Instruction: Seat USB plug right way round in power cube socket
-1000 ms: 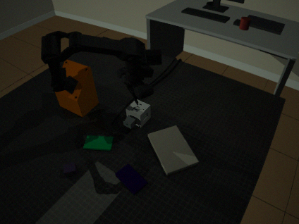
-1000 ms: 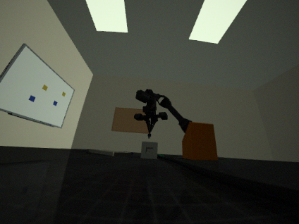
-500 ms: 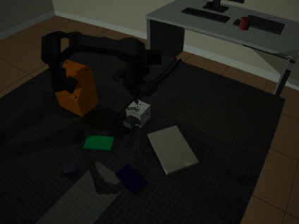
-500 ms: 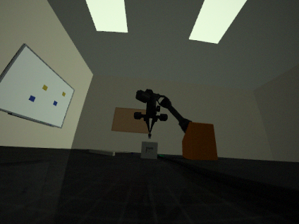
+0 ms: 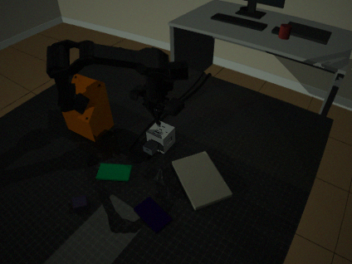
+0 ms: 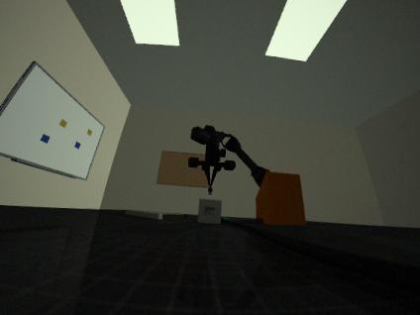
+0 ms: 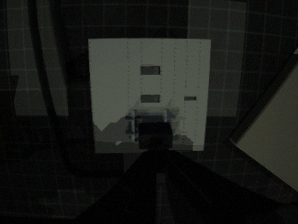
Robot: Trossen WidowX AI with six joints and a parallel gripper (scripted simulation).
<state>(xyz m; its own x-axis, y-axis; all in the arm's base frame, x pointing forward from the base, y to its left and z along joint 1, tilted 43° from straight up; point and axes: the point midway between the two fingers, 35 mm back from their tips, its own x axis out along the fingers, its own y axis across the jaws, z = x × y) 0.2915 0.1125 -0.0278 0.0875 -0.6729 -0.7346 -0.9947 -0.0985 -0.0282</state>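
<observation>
Now: the USB plug 1 cm below my gripper tip. Round my gripper tip: beige book 21 cm ahead, 5 cm to the right, 13 cm below; then dark blue card 16 cm ahead, 24 cm to the right, 13 cm below; then green card 5 cm behind, 20 cm to the right, 13 cm below.
</observation>
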